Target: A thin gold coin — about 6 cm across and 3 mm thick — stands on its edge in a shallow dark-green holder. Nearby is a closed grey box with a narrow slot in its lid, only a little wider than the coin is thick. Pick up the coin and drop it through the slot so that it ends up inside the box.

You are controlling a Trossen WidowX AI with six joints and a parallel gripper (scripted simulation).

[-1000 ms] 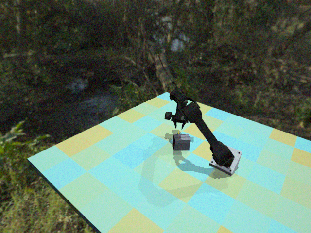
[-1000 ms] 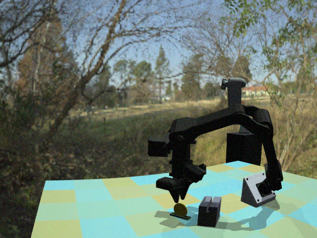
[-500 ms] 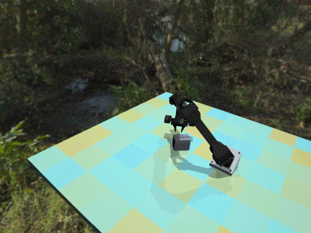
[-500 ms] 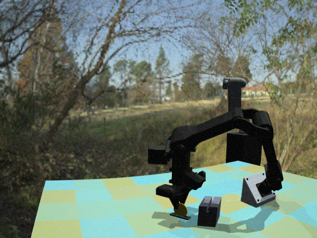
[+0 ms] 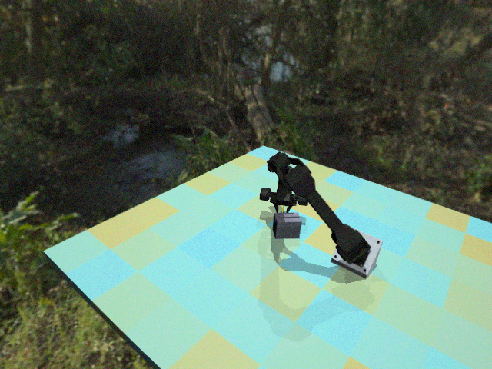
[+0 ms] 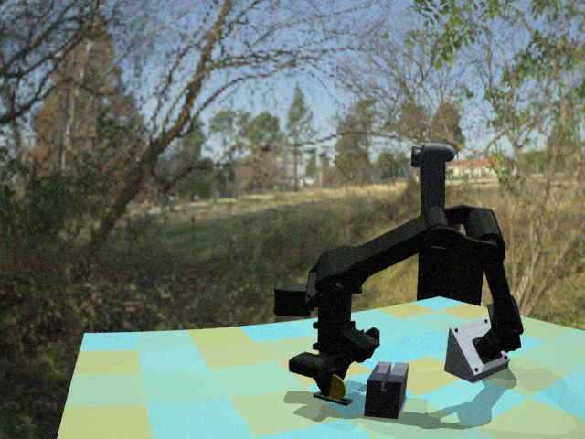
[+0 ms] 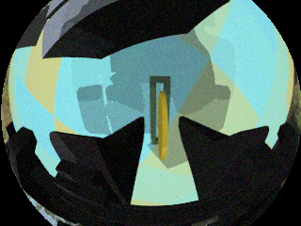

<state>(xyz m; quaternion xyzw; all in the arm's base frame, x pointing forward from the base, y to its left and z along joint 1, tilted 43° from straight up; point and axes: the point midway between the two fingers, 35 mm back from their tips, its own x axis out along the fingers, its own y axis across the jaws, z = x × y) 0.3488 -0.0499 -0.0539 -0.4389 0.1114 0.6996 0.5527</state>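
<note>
Now: gripper tip 1 cm below the coin.
</note>
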